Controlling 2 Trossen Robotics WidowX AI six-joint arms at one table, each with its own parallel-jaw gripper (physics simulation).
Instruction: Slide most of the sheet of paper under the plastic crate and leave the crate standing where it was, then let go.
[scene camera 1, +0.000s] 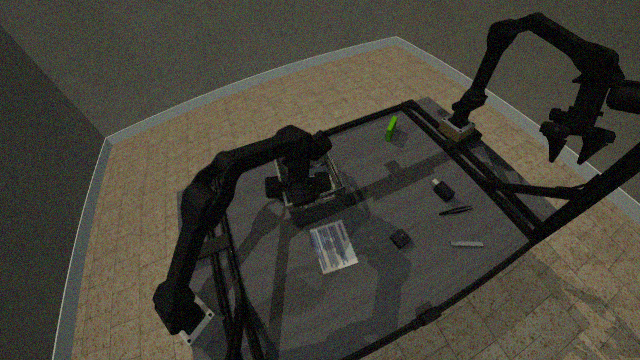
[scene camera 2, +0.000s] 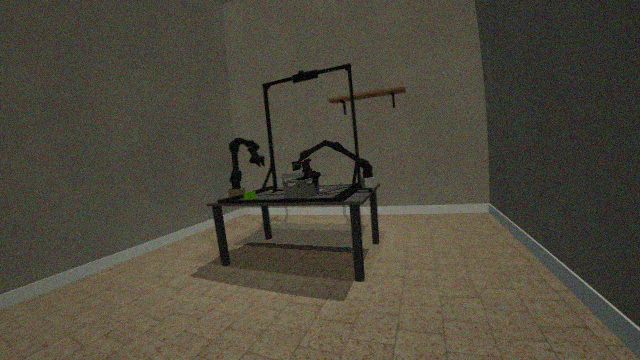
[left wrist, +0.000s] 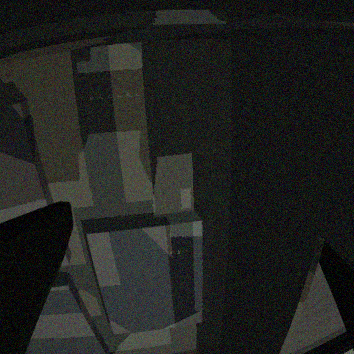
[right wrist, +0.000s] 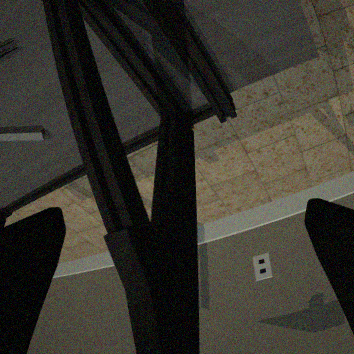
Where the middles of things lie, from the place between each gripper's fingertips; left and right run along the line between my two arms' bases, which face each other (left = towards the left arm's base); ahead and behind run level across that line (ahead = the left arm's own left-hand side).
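Labels:
Sheet of paper (scene camera 1: 334, 250): my left hand 180 mm past it, 50 mm above it.
From my right hand, sheet of paper: 560 mm to the left of it, 330 mm ahead of it, 230 mm below it.

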